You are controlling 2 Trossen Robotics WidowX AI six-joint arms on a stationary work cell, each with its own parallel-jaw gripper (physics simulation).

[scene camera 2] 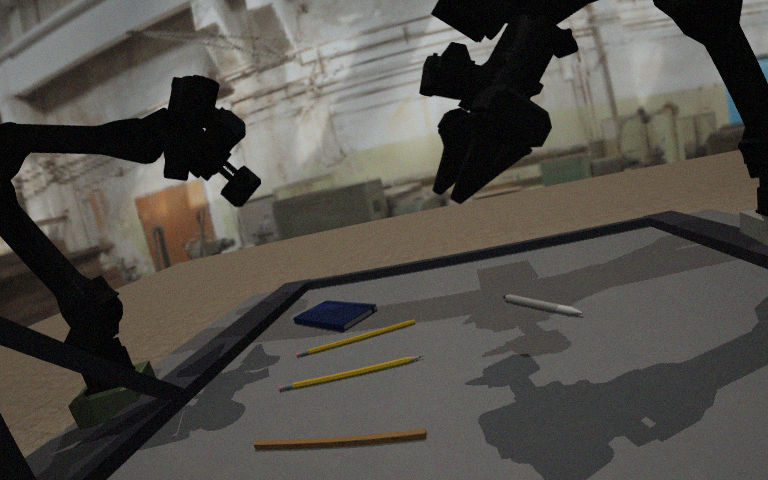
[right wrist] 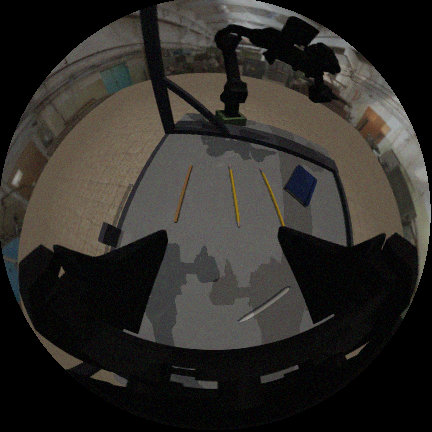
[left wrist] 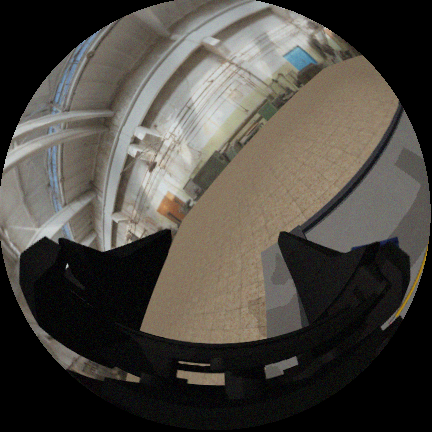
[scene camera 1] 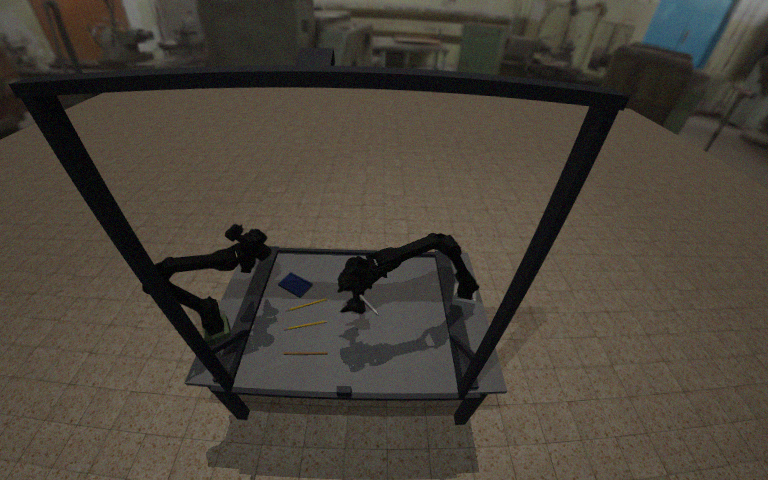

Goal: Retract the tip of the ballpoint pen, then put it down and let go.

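Pixels of known places: left gripper, fingertip midpoint: (scene camera 2: 225, 166) (right wrist: 335, 85) (left wrist: 226, 236); right gripper, fingertip midpoint: (scene camera 2: 444, 197) (right wrist: 223, 234) (scene camera 1: 339, 301); left arm's base, link origin: (right wrist: 230, 113) (scene camera 1: 215, 327); right arm's base, link origin: (scene camera 1: 465, 293).
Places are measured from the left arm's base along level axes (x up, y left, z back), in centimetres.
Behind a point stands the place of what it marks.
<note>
A white ballpoint pen (scene camera 1: 369, 305) {x -2.9, y -18.3, z -63.0 cm} (scene camera 2: 542, 305) {x -3.2, y -18.0, z -62.7 cm} (right wrist: 265, 304) {x -3.0, y -17.3, z -62.8 cm} lies flat on the grey table. In scene camera 2 its tapered end points right and a small dark end shows at its left; whether the writing tip is out is too small to tell. My right gripper (scene camera 1: 341, 300) {x 15.8, y -23.5, z -47.1 cm} (scene camera 2: 447, 196) {x 15.8, y -23.5, z -47.1 cm} (right wrist: 223, 234) {x 15.8, y -23.5, z -47.1 cm} is open and empty, high above the table; in the right wrist view the pen shows below and between its fingers, nearer the right finger. My left gripper (scene camera 1: 257, 261) (left wrist: 226, 236) {x 28.2, y 17.8, z -25.9 cm} is open and empty, raised over the table's left edge, far from the pen.
A blue notebook (scene camera 1: 295, 284) {x -2.8, y 9.2, z -38.0 cm} (scene camera 2: 334, 315) {x -2.8, y 7.3, z -37.7 cm} (right wrist: 301, 185) {x -2.8, y 8.1, z -38.8 cm}, two yellow pencils (scene camera 2: 356, 338) {x -3.5, y -4.3, z -38.4 cm} (scene camera 2: 350, 373) {x -3.4, y -14.3, z -34.6 cm} and an orange-brown stick (scene camera 1: 305, 353) {x -3.5, y -26.3, z -29.5 cm} (scene camera 2: 339, 440) {x -3.3, y -26.6, z -30.0 cm} (right wrist: 183, 194) {x -3.5, y -26.4, z -31.0 cm} lie left of the pen in both scene views. Dark frame posts (scene camera 1: 540, 243) {x 71.5, y -69.9, z -71.8 cm} rise at the table's sides.
</note>
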